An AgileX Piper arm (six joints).
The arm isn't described. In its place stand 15 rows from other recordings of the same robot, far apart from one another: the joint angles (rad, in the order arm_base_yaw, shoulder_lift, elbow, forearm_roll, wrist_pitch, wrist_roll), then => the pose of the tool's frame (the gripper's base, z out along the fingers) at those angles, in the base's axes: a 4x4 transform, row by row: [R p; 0 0 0 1], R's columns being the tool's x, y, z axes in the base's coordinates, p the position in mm.
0.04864 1.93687 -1.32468 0.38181 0.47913 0.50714 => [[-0.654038 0.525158 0.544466 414.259], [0.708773 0.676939 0.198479 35.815], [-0.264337 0.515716 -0.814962 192.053], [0 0 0 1]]
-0.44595 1.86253 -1.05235 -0.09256 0.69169 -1.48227 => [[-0.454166 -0.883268 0.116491 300.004], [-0.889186 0.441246 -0.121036 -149.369], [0.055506 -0.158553 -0.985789 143.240], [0 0 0 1]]
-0.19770 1.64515 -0.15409 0.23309 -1.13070 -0.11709 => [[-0.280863 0.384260 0.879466 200.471], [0.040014 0.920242 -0.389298 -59.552], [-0.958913 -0.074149 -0.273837 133.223], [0 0 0 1]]
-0.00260 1.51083 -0.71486 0.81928 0.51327 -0.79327 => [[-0.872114 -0.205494 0.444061 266.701], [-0.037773 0.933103 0.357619 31.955], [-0.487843 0.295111 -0.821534 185.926], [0 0 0 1]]
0.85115 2.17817 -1.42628 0.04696 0.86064 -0.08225 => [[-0.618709 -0.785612 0.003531 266.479], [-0.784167 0.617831 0.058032 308.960], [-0.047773 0.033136 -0.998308 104.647], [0 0 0 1]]
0.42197 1.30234 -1.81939 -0.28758 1.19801 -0.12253 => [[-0.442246 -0.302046 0.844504 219.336], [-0.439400 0.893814 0.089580 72.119], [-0.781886 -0.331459 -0.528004 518.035], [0 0 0 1]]
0.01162 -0.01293 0.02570 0.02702 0.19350 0.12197 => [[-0.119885 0.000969 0.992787 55.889], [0.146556 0.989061 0.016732 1.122], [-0.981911 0.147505 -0.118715 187.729], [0 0 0 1]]
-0.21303 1.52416 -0.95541 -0.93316 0.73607 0.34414 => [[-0.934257 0.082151 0.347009 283.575], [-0.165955 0.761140 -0.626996 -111.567], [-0.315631 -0.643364 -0.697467 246.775], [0 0 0 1]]
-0.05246 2.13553 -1.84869 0.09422 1.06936 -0.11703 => [[-0.952464 -0.040656 0.301927 460.767], [-0.021417 0.997539 0.066759 -16.676], [-0.303898 0.057119 -0.950991 226.167], [0 0 0 1]]
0.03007 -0.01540 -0.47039 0.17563 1.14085 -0.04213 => [[-0.537531 -0.147059 0.830322 -8.584], [0.015142 0.982833 0.183873 14.202], [-0.843108 0.111410 -0.526076 263.807], [0 0 0 1]]
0.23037 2.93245 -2.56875 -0.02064 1.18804 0.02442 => [[-0.971730 -0.210110 0.107682 527.251], [-0.210743 0.977525 0.005591 121.869], [-0.106437 -0.017261 -0.994170 6.086], [0 0 0 1]]
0.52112 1.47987 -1.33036 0.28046 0.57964 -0.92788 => [[-0.008464 -0.784323 0.620295 285.792], [-0.731556 0.427760 0.530893 179.967], [-0.681729 -0.449287 -0.577396 361.527], [0 0 0 1]]
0.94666 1.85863 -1.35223 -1.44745 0.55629 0.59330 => [[0.124905 -0.489362 0.863090 286.108], [-0.904514 0.301332 0.301751 315.678], [-0.407742 -0.818367 -0.404997 263.986], [0 0 0 1]]
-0.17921 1.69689 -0.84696 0.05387 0.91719 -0.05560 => [[-0.982121 0.160268 -0.098757 256.979], [0.154742 0.986049 0.061332 -42.599], [0.107209 0.044954 -0.993220 150.572], [0 0 0 1]]
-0.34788 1.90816 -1.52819 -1.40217 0.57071 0.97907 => [[-0.624860 0.552835 0.551292 403.964], [-0.117460 0.631514 -0.766416 -198.040], [-0.771850 -0.543658 -0.329672 295.383], [0 0 0 1]]
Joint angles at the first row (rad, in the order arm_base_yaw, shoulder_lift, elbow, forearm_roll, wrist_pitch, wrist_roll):
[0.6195, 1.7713, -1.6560, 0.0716, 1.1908, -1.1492]
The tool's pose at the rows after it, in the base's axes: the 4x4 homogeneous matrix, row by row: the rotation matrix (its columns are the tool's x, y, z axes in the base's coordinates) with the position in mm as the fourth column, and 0 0 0 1 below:
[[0.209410 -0.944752 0.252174 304.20], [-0.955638 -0.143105 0.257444 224.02], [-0.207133 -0.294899 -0.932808 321.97], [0 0 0 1]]
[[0.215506 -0.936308 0.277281 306.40], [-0.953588 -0.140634 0.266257 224.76], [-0.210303 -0.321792 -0.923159 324.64], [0 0 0 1]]
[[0.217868 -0.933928 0.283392 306.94], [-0.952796 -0.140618 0.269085 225.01], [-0.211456 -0.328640 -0.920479 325.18], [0 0 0 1]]
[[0.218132 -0.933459 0.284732 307.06], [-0.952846 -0.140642 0.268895 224.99], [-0.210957 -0.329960 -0.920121 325.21], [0 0 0 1]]
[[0.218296 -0.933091 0.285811 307.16], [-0.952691 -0.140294 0.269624 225.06], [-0.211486 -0.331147 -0.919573 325.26], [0 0 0 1]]
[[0.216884 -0.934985 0.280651 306.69], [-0.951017 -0.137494 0.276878 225.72], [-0.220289 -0.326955 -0.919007 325.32], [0 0 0 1]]
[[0.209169 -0.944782 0.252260 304.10], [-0.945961 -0.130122 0.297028 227.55], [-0.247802 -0.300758 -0.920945 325.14], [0 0 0 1]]
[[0.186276 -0.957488 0.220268 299.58], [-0.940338 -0.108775 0.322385 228.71], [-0.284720 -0.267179 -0.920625 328.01], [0 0 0 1]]
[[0.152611 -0.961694 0.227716 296.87], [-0.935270 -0.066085 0.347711 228.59], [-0.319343 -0.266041 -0.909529 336.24], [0 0 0 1]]
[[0.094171 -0.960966 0.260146 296.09], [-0.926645 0.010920 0.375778 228.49], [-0.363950 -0.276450 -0.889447 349.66], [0 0 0 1]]
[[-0.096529 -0.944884 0.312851 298.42], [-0.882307 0.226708 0.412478 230.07], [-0.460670 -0.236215 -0.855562 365.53], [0 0 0 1]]
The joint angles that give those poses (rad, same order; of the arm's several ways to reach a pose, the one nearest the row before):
[0.6195, 1.7717, -1.6560, 0.0684, 1.1797, -1.1492]
[0.6195, 1.7717, -1.6631, 0.0609, 1.1593, -1.1509]
[0.6195, 1.7717, -1.6643, 0.0597, 1.1533, -1.1522]
[0.6195, 1.7717, -1.6643, 0.0587, 1.1523, -1.1522]
[0.6195, 1.7717, -1.6643, 0.0587, 1.1509, -1.1522]
[0.6195, 1.7717, -1.6644, 0.0684, 1.1509, -1.1522]
[0.6195, 1.7717, -1.6643, 0.1040, 1.1633, -1.1513]
[0.6195, 1.7649, -1.6664, 0.1458, 1.1843, -1.1349]
[0.6195, 1.7515, -1.6769, 0.1635, 1.1855, -1.0970]
[0.6195, 1.7393, -1.7069, 0.1683, 1.1803, -1.0242]
[0.6195, 1.7359, -1.7539, 0.1691, 1.1574, -0.8031]

